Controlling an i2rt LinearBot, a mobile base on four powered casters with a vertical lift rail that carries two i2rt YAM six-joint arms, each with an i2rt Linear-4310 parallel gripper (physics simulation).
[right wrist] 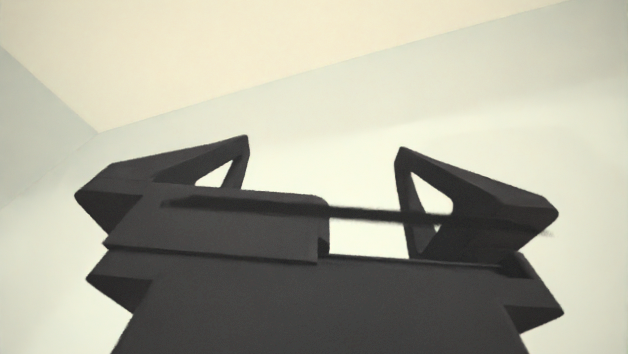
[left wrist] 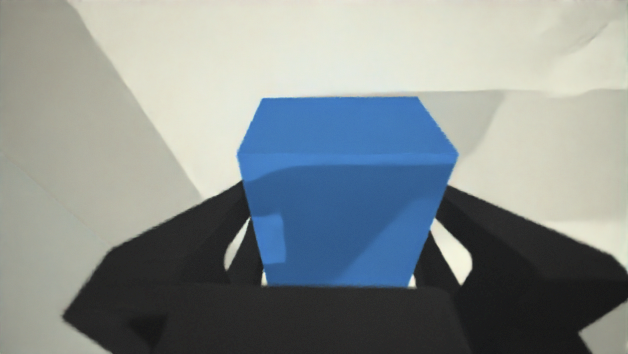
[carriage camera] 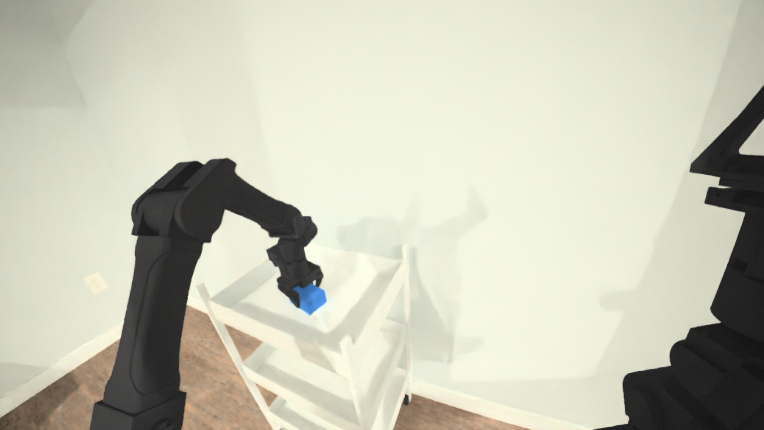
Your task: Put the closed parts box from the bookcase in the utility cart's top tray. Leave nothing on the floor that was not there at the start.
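Frame: origin at the left arm's base, x ahead, y left, z up, level; millimetres.
Seen in the pictures: left gripper, fingertip midpoint: [left wrist: 335, 173]; right gripper, fingertip midpoint: [right wrist: 322, 149].
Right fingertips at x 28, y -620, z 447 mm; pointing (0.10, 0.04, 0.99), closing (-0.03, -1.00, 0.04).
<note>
Offsets run from my right fingertips to a thing's top centre. "pt": to the spot under its first point. Level surfaces: height alone.
The blue closed parts box @(374 mm ahead, 544 mm left, 451 mm down) [carriage camera: 312, 299] [left wrist: 345, 225] is between the fingers of my left gripper [carriage camera: 307, 292] [left wrist: 335, 173], which is shut on it. In the carriage camera, the box is over the inside of the top tray @(492 mm down) [carriage camera: 267, 323] of the white utility cart [carriage camera: 353, 373]. Whether its underside touches the tray floor is hidden. The box looks about level. My right gripper [right wrist: 322, 149] is open and empty, with its fingers wide apart against a background of wall. Part of it shows at the right edge of the carriage camera. The bookcase does not show.
Pale walls [carriage camera: 534, 160] stand behind and to the left of the cart, with an outlet [carriage camera: 96, 283] low on the left one. The cart's lower trays @(pt 308 mm ahead, 614 mm left, 756 mm down) [carriage camera: 299, 381] are beneath the top one. Brown wooden floor @(1154 mm down) [carriage camera: 213, 395] shows around the cart's base.
</note>
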